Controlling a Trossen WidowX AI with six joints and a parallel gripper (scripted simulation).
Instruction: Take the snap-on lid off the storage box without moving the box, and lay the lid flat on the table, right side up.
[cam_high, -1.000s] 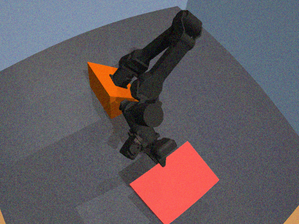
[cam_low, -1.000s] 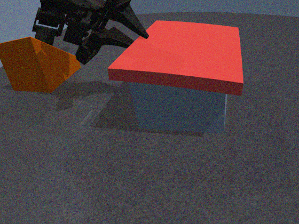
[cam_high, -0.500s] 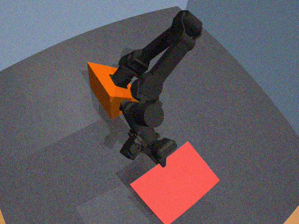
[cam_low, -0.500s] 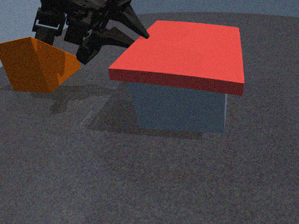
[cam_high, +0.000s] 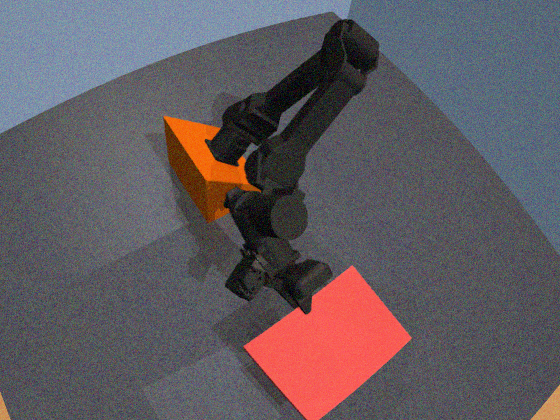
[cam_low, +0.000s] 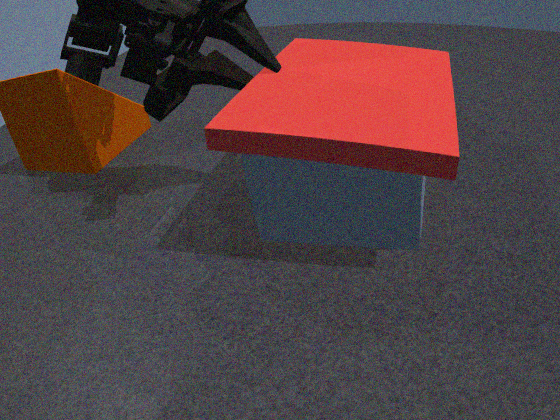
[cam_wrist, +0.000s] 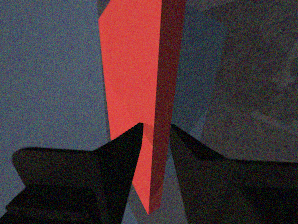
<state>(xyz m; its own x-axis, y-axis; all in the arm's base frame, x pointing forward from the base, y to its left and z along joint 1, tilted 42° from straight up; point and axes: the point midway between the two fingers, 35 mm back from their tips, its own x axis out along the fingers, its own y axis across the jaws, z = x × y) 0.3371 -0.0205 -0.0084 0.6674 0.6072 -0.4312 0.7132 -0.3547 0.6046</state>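
My gripper tip is 8 cm short of the red lid and 1 cm to the right of it. The rest, counted from my gripper tip: pale blue storage box: 7 cm ahead, 1 cm to the left, 6 cm below.
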